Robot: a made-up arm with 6 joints.
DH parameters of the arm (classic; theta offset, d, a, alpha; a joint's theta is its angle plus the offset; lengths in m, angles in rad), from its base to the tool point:
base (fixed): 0.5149 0 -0.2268 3.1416
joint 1: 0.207 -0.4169 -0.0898 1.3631
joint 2: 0 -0.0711 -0.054 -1.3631
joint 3: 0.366 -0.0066 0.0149 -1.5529
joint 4: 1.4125 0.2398 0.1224 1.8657
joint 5: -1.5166 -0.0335 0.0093 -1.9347
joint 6: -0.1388 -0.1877 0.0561 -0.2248
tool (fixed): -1.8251 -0.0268 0 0
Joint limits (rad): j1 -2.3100..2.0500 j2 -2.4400..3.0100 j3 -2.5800..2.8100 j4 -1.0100..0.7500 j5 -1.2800..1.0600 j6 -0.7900..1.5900
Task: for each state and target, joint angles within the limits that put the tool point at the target. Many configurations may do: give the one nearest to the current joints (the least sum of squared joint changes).
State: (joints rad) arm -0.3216 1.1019 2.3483 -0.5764 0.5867 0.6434
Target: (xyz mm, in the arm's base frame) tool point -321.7 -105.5 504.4
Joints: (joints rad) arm -0.0565 1.2706 2.0552 -0.6222 0.3288 0.6826
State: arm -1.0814 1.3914 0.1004 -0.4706 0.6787 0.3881
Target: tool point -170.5 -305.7 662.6
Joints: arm -0.8685 1.5851 0.4723 -0.6224 -0.1104 0.6256
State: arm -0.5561 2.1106 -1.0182 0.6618 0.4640 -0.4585
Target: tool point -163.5 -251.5 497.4
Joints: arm -0.5115 1.9532 -0.2313 0.6626 0.5800 0.2033
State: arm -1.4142 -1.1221 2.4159 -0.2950 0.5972 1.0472
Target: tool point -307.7 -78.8 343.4
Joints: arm -0.5153 -1.5743 2.6540 -0.0853 0.0579 1.1624
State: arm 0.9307 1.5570 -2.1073 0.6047 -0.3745 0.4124
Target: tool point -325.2 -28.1 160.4
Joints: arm 0.9692 1.7242 -1.9771 0.5488 -0.7932 0.5219
